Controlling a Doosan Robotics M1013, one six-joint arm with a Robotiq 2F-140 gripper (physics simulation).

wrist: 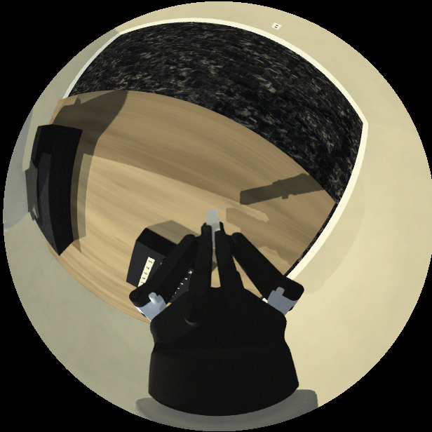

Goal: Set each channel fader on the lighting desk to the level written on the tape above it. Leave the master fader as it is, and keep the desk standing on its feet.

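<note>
The lighting desk (166, 243) is a black box on the wooden table, left of and below the fingertips in the wrist view. A pale tape strip (146, 271) with small dark marks lies on its face; the marks are too small to read. Small pale marks and parts of the fader area show beside my left finger linkage, which hides much of the desk. The fader levels and the master fader cannot be made out. My gripper (212, 216) is shut with nothing between the fingers, and its pale tips are just right of the desk in the view.
A large black block-like object (56, 185) stands at the left end of the wooden table (150, 185). Dark speckled floor (220, 65) with a white skirting lies beyond the table's edge. Beige walls (395, 200) surround it. Arm shadows fall across the table to the right.
</note>
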